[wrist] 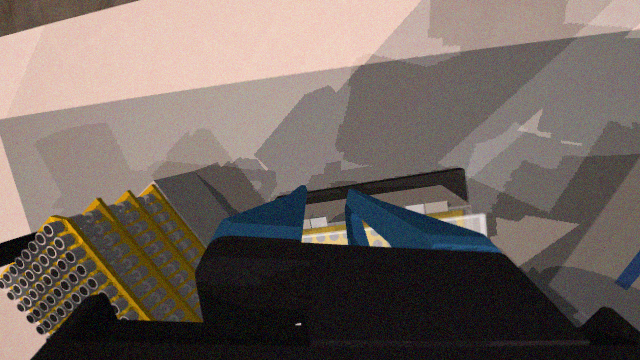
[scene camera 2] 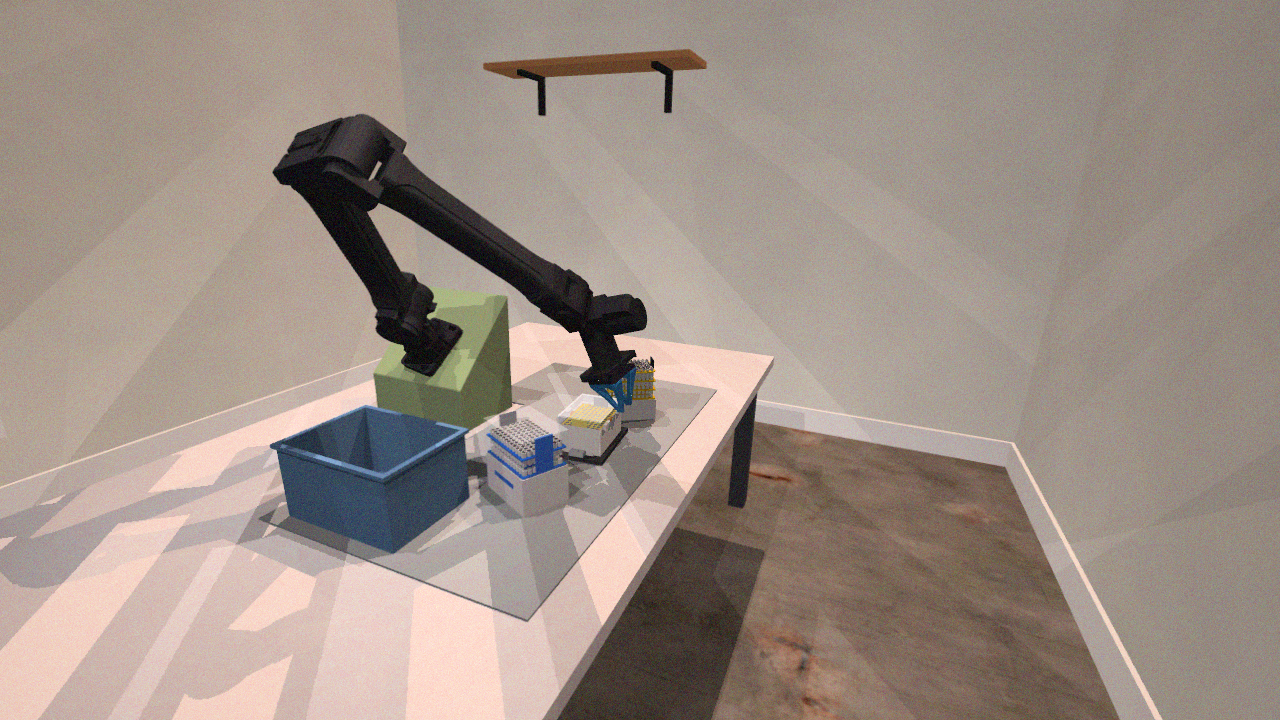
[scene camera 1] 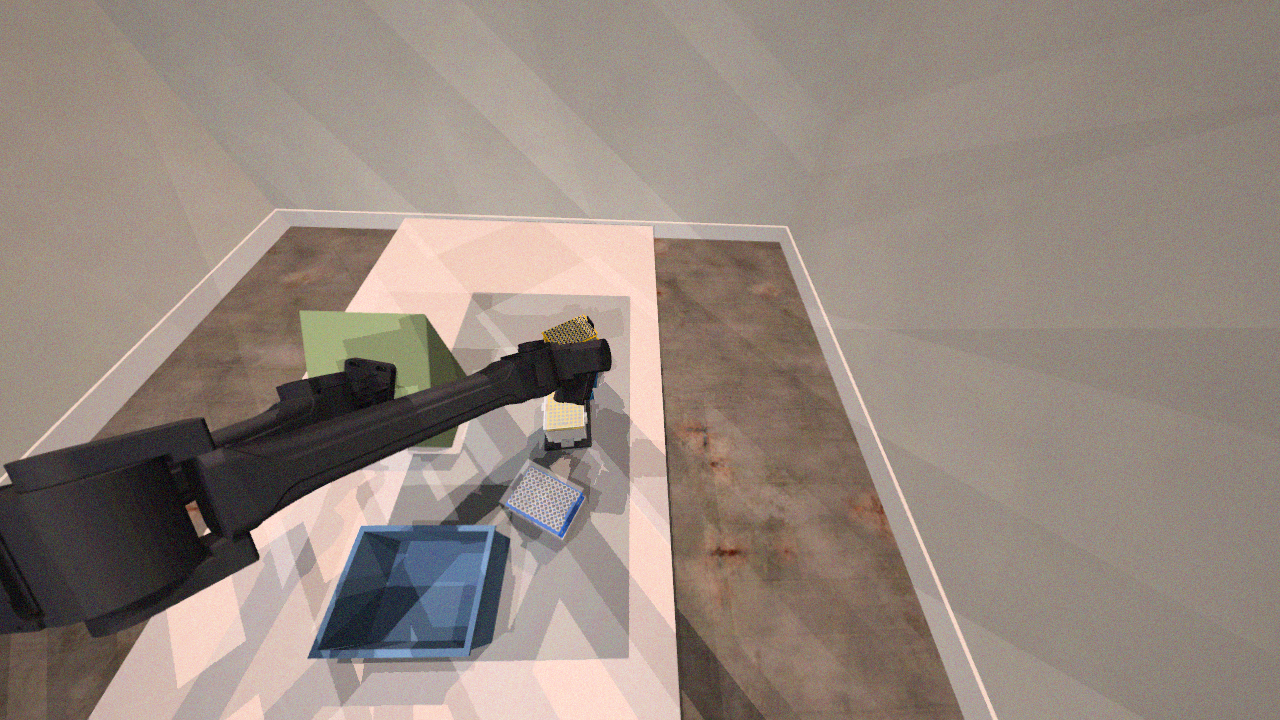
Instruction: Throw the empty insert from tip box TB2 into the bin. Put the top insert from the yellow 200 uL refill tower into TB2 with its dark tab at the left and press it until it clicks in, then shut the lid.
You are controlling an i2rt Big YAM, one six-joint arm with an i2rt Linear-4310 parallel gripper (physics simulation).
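Tip box TB2 (scene camera 1: 565, 417) (scene camera 2: 589, 422) stands on the grey mat with a yellow insert in it. In the wrist view the yellow insert (wrist: 324, 236) shows just behind my blue fingers, with a dark-framed part of the box (wrist: 402, 181) beyond them. My gripper (wrist: 325, 197) (scene camera 2: 617, 390) hangs low over the box's far end, next to the yellow refill tower (scene camera 1: 570, 330) (scene camera 2: 642, 379) (wrist: 111, 251). The fingers stand narrow, with a small gap and nothing between them. I cannot tell whether they touch the box.
A blue bin (scene camera 1: 407, 590) (scene camera 2: 372, 475) stands at the near end of the mat. A second tower with grey tips and blue trim (scene camera 1: 543, 499) (scene camera 2: 527, 456) stands between the bin and TB2. The arm's green base block (scene camera 1: 357, 345) (scene camera 2: 469, 367) stands to the left.
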